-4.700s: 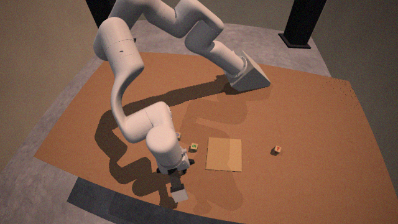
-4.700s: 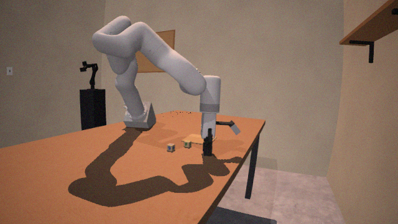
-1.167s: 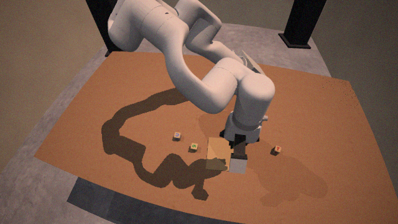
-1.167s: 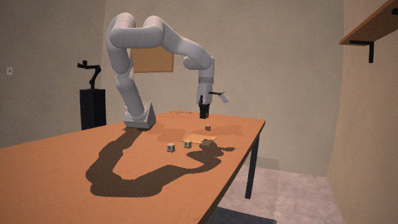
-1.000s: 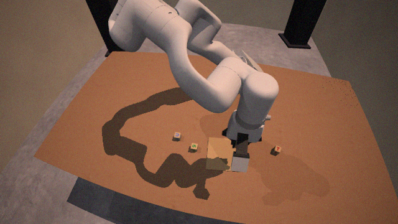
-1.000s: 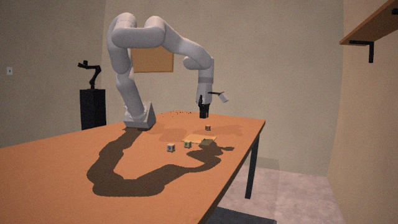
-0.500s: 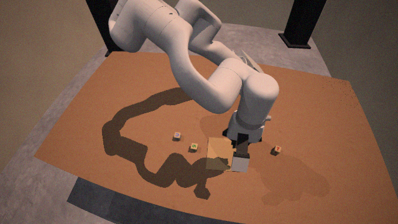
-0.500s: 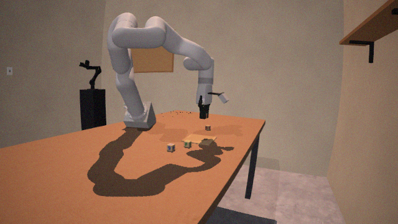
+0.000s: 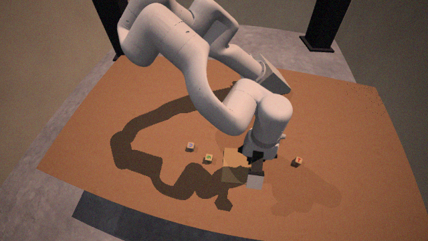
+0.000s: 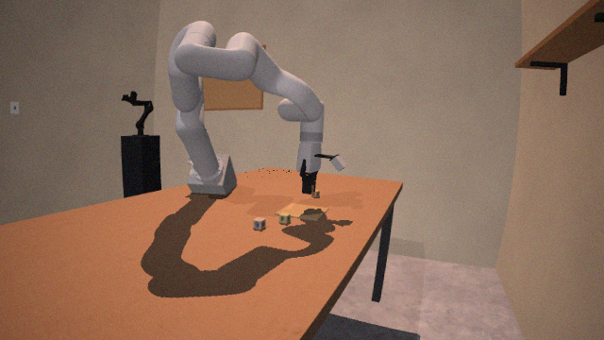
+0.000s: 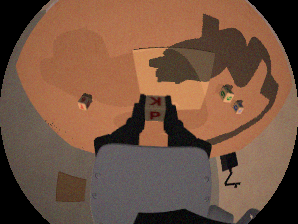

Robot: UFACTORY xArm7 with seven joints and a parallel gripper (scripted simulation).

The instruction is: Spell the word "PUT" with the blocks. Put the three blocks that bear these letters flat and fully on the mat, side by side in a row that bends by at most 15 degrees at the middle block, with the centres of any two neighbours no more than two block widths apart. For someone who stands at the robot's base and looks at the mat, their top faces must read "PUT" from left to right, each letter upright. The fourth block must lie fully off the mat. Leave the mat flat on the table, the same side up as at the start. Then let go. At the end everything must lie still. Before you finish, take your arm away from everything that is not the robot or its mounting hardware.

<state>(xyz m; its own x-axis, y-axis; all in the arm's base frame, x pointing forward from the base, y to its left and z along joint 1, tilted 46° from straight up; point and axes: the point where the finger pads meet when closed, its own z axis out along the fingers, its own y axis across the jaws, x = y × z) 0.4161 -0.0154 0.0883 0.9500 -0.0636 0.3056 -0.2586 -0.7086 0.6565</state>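
Now: the tan mat 10 mm behind my hand, 40 mm to the right of it and 80 mm below it. Also, from my hand: T block 180 mm to the left, 60 mm below; then P block 10 mm below.
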